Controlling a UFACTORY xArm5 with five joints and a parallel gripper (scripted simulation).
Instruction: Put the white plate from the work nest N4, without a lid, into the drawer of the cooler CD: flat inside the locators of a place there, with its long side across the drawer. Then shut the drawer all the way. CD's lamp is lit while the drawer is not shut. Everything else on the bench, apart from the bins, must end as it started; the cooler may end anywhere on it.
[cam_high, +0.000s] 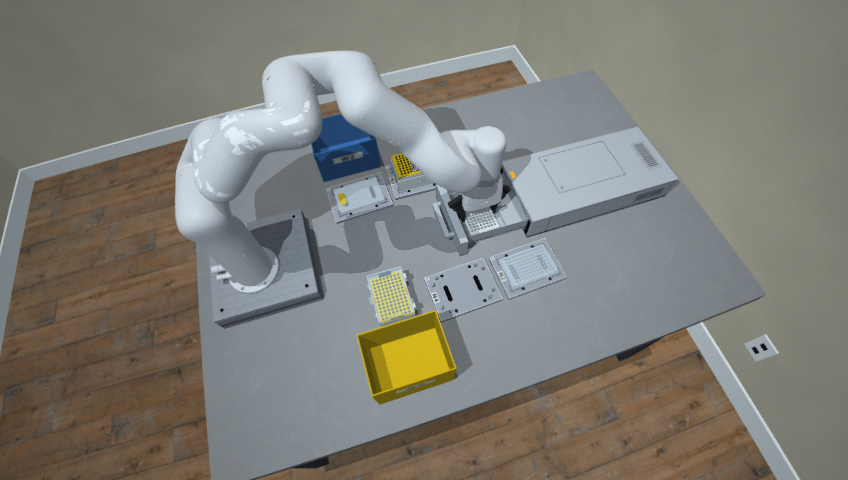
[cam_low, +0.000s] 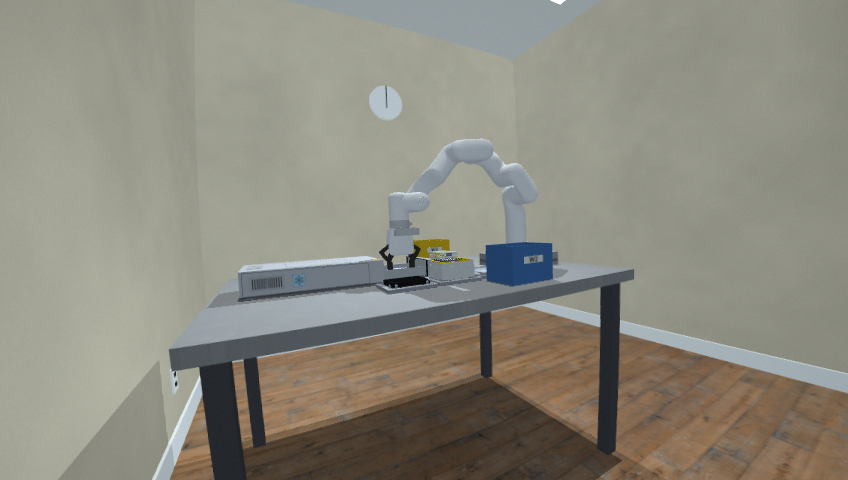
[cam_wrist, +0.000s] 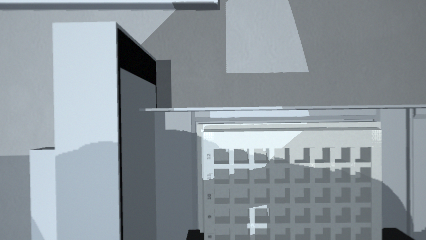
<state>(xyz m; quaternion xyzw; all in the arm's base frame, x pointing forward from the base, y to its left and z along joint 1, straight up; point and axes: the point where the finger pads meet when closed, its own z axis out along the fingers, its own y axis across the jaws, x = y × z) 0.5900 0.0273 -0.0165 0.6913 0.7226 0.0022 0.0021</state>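
Right now the white well plate is 1 cm below my hand. From my hand the other things lie so: drawer 3 cm ahead; grey cooler 18 cm ahead, 1 cm to the left, 1 cm above; clear plate 18 cm to the right, 8 cm ahead, 2 cm below.
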